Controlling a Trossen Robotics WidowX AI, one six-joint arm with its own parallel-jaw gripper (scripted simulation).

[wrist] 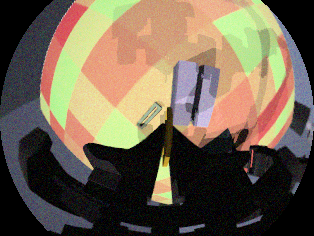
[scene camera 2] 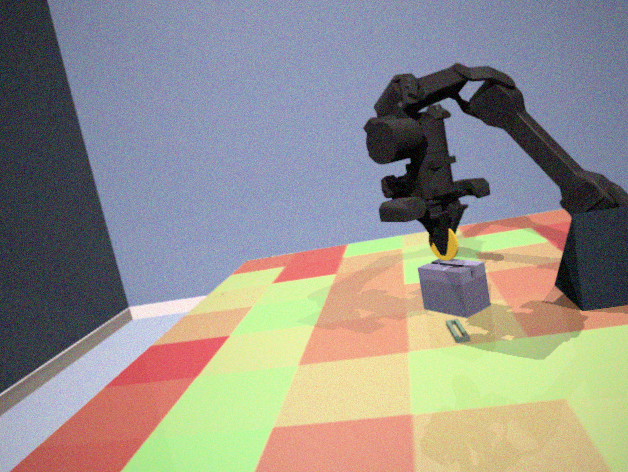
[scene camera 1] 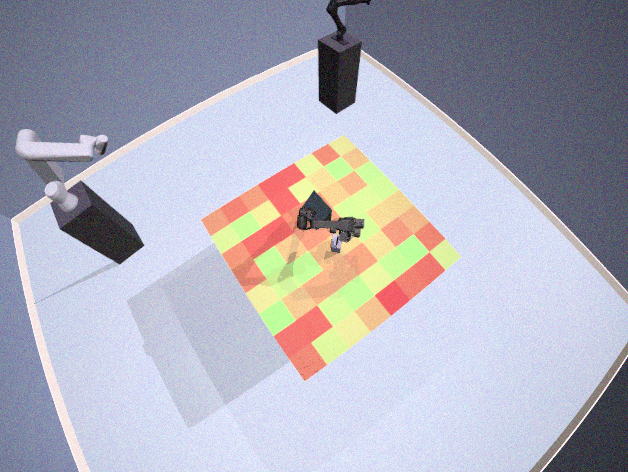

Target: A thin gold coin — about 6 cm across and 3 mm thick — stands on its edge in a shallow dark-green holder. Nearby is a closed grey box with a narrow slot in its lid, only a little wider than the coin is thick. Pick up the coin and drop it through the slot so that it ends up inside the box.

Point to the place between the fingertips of the gripper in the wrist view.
At 166,127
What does the gripper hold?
A gold coin.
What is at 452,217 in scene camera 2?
The gripper.
